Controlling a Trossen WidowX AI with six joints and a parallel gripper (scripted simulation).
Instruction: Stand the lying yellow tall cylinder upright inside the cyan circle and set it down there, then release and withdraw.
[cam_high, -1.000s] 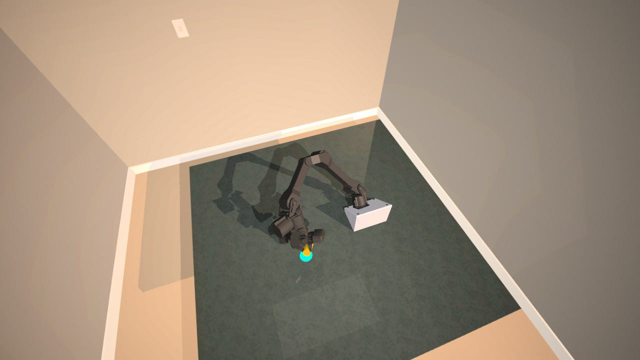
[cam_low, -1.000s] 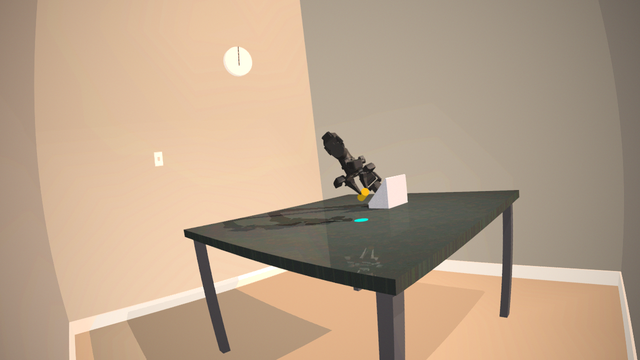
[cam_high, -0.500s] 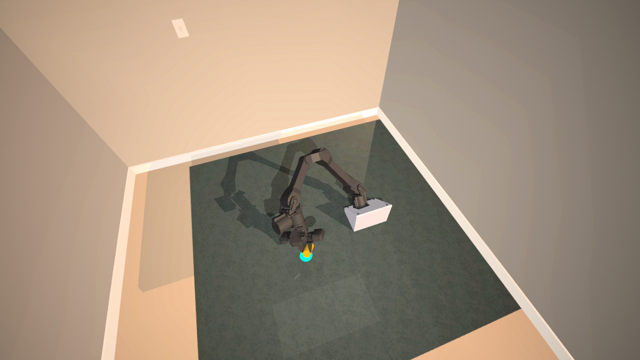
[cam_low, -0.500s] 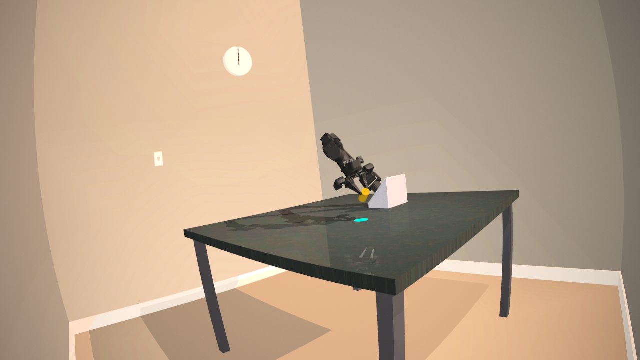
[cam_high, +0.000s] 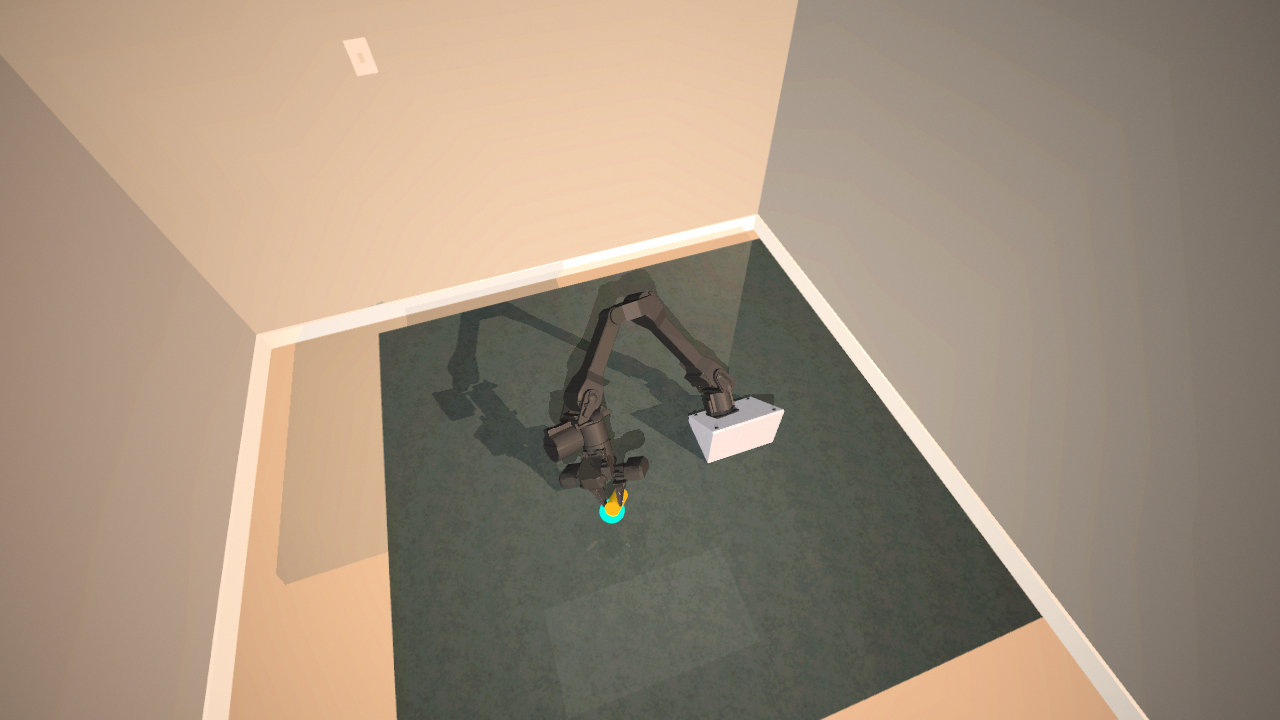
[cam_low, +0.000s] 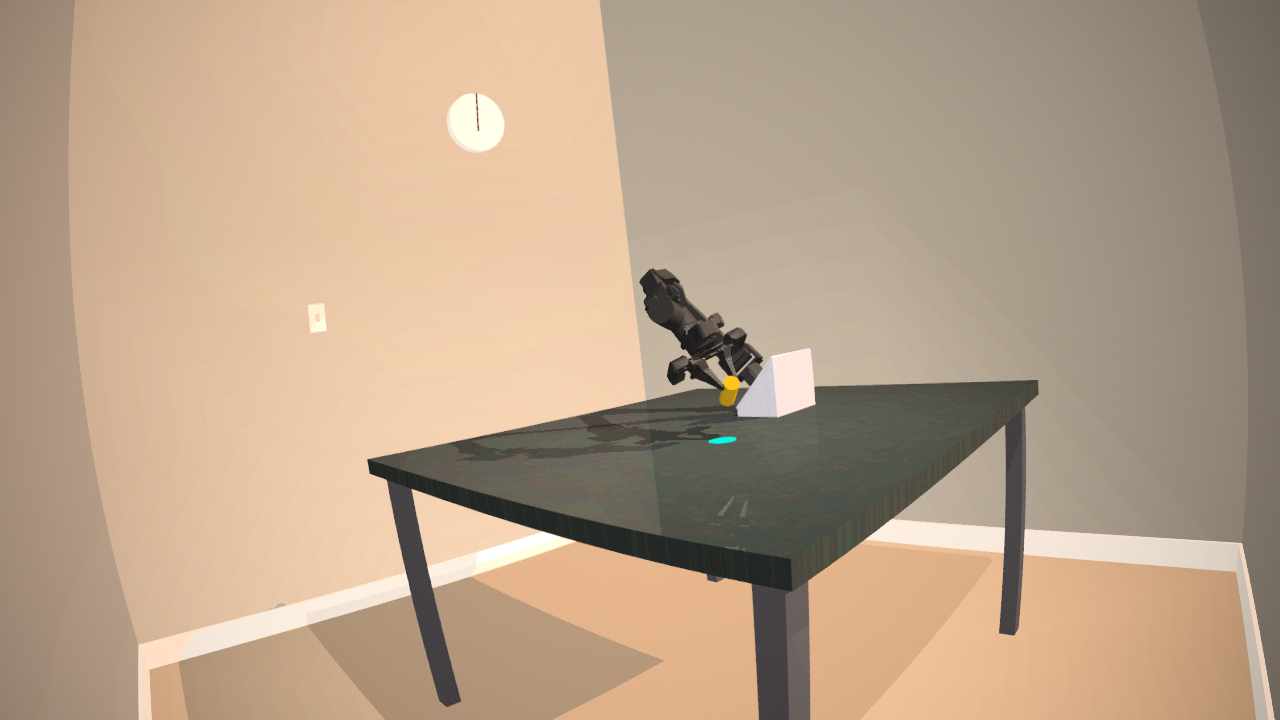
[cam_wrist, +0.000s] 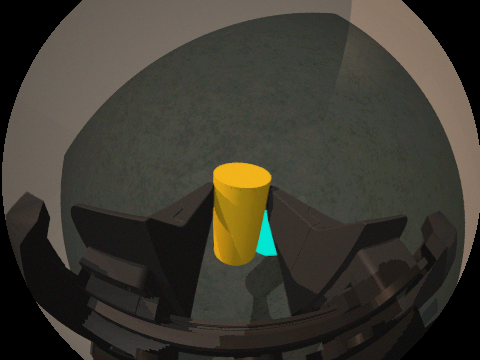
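The cyan circle lies 12 cm below my gripper tip and 4 cm to the right of it. The rest, counted from my gripper tip: yellow tall cylinder 1 cm to the right, 1 cm below, 1 cm behind.
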